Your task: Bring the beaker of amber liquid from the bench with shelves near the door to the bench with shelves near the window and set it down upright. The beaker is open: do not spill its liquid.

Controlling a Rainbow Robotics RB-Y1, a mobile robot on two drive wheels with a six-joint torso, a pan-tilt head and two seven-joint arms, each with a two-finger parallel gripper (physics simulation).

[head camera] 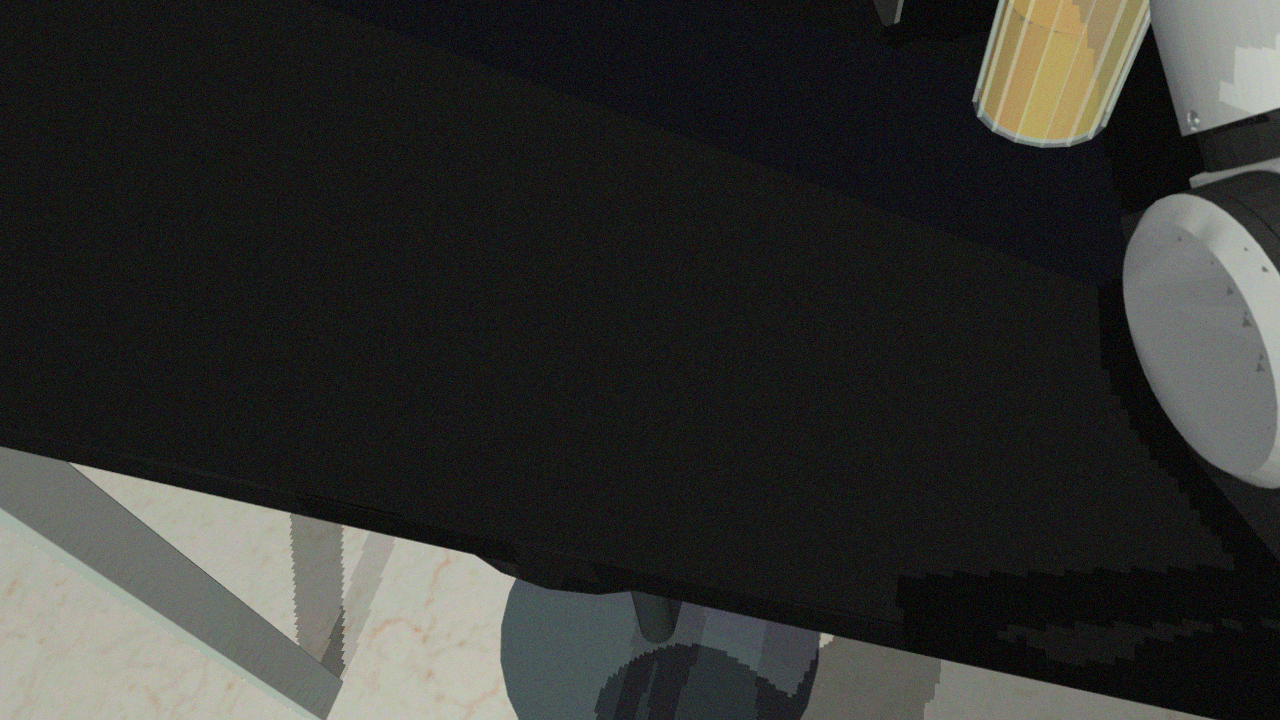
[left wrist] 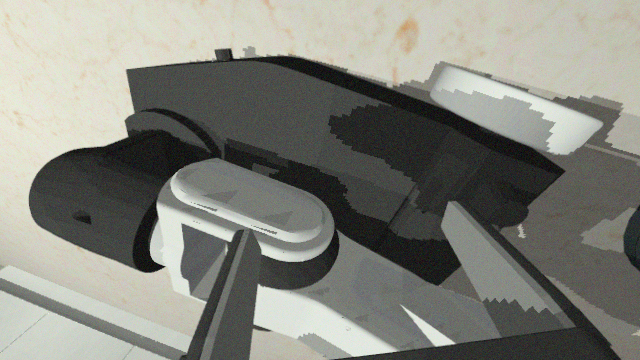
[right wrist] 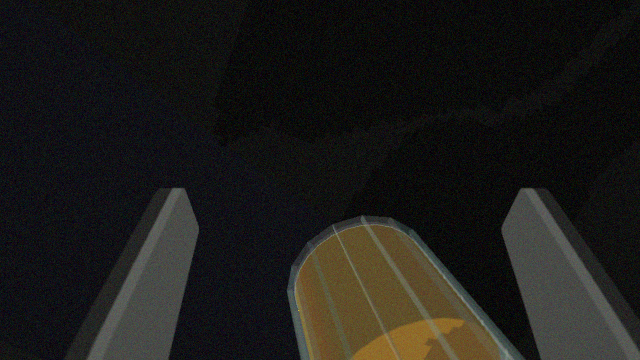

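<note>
The beaker of amber liquid (head camera: 1056, 80) (right wrist: 380, 290) stands upright on the black bench top (head camera: 537, 313), at the top right of the head view; its rim is cut off there. In the right wrist view it shows at the lower middle, between the spread fingers. My right gripper (right wrist: 350, 208) is open, with space between each finger and the glass. In the head view part of my right arm (head camera: 1208, 331) is beside the beaker, at the right edge. My left gripper (left wrist: 349, 227) is open and empty, over the robot's own base and body parts, away from the bench.
The bench's front edge (head camera: 375, 528) runs across the lower head view. Below it are a grey slanted bar (head camera: 170, 573), a round blue-grey stool-like base (head camera: 563, 653) and the marble floor (head camera: 429, 626). A dark object with a grey edge (head camera: 887, 10) is at the top, left of the beaker.
</note>
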